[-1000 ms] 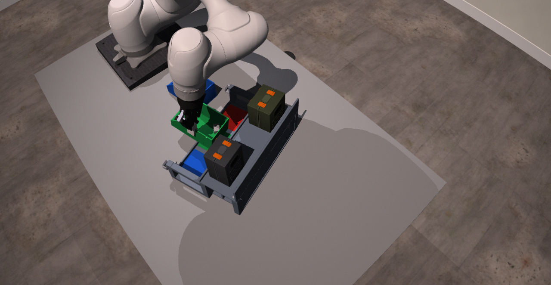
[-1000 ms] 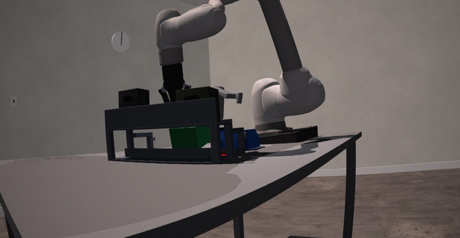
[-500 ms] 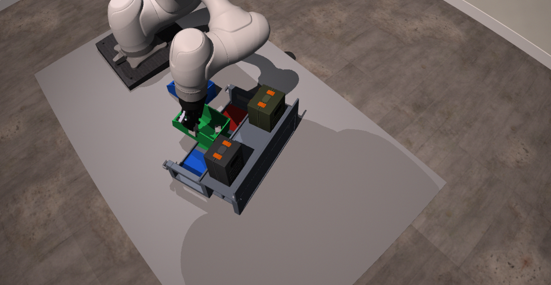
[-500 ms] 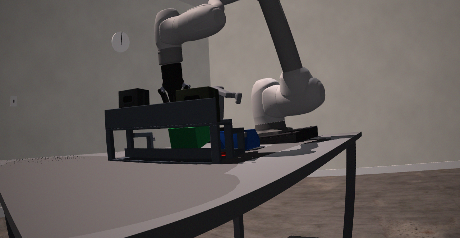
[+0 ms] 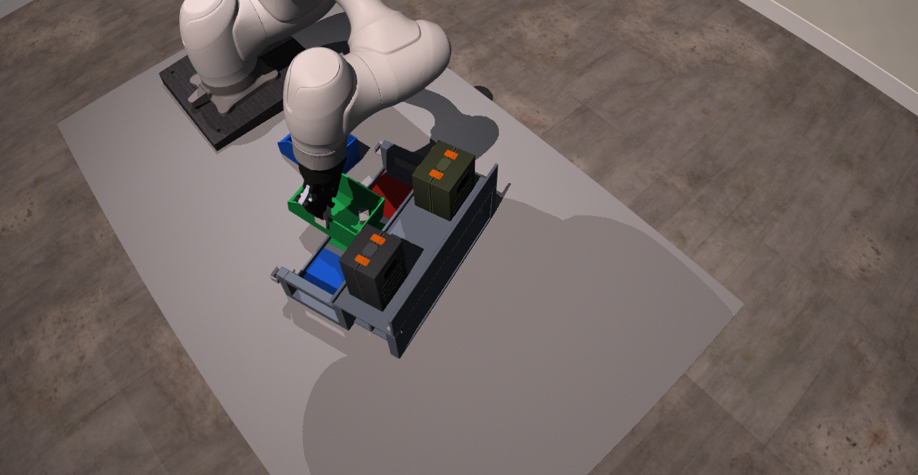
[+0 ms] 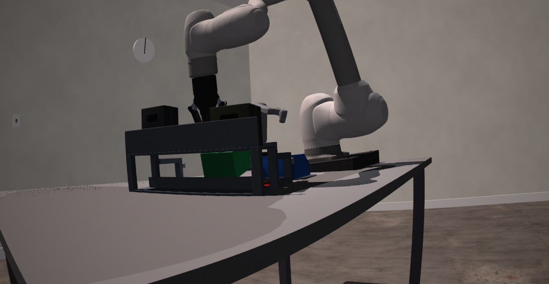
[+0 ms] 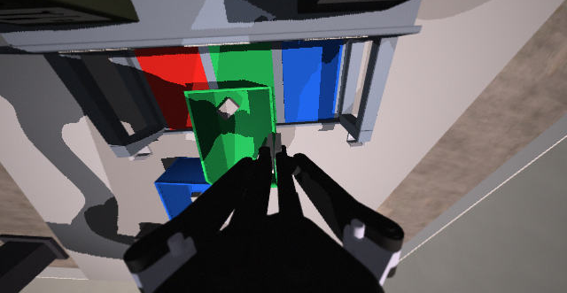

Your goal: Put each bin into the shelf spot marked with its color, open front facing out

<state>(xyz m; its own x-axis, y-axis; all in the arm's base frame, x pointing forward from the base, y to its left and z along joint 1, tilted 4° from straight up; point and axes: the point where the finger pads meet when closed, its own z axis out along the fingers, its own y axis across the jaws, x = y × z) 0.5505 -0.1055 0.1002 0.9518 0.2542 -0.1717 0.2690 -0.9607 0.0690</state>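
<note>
The green bin is 2 cm behind my hand, 4 cm to the left of it and 4 cm below it. From my hand the other things lie so: olive case (13 cm ahead, 20 cm to the left, 4 cm above); then black case (19 cm ahead, 2 cm to the right, 5 cm above); then blue bin (21 cm behind, 13 cm to the left, 7 cm below).
</note>
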